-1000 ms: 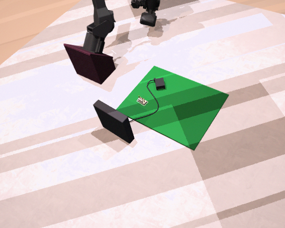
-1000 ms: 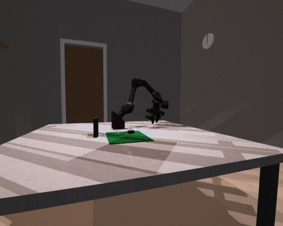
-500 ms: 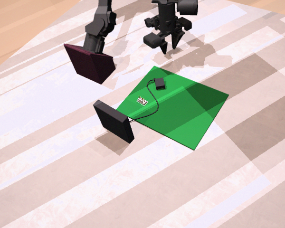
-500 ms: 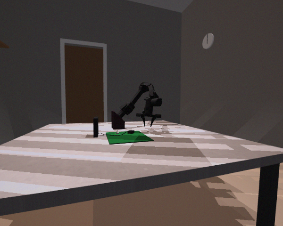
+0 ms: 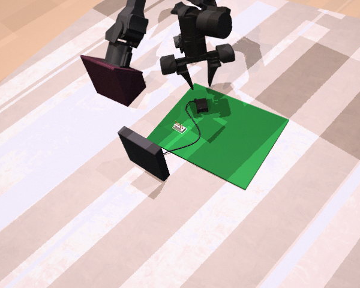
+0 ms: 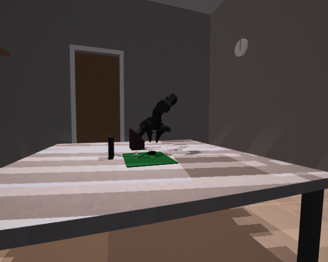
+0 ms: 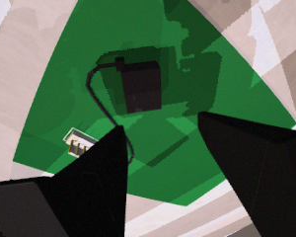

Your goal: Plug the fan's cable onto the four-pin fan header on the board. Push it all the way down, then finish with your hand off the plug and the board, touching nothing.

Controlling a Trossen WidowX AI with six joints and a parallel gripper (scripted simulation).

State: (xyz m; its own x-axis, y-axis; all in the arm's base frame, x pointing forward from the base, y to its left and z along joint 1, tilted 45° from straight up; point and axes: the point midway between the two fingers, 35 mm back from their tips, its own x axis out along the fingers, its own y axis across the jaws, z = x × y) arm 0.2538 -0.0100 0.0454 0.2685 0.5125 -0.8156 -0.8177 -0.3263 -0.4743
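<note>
Now: gripper tip 6 cm above the black plug and 1 cm to the left of it. Also, from my gripper tip: green board: 9 cm below, 7 cm to the right, 7 cm ahead; then fan header: 10 cm to the right, 8 cm below, 3 cm behind; then black fan: 23 cm to the right, 4 cm behind, 2 cm below.
</note>
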